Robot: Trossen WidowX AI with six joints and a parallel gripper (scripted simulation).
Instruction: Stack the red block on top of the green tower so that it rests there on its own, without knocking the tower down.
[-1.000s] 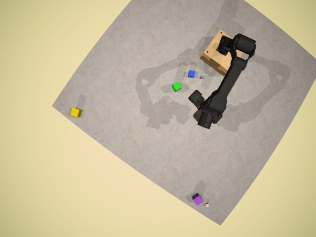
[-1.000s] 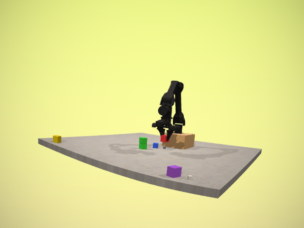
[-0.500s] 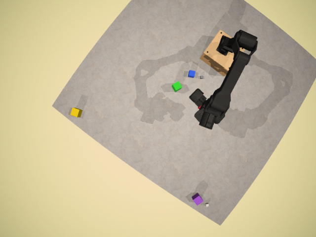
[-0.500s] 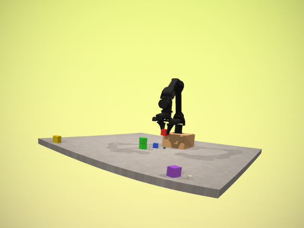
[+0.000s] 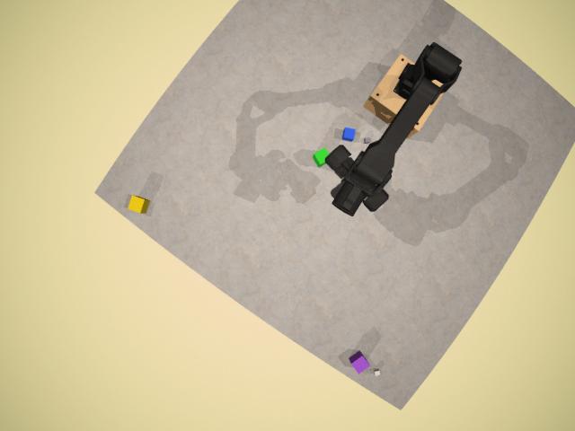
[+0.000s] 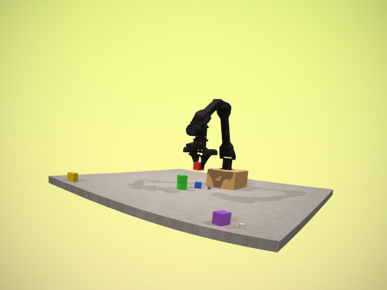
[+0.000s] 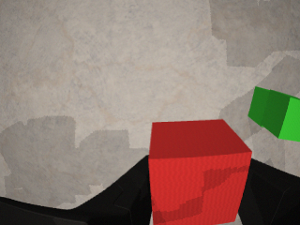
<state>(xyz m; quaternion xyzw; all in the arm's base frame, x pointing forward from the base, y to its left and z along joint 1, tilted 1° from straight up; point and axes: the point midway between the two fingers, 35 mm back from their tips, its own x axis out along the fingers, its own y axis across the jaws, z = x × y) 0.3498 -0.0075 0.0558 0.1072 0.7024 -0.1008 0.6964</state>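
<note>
Now: the blue block 15 cm behind my gripper tip, 11 cm below it and 7 cm to the right of it. From my gripper tip the other things lie so: small grey cube: 17 cm behind, 12 cm below, 1 cm to the right; red block: 1 cm above; purple block: 46 cm ahead, 34 cm to the left, 10 cm below.
</note>
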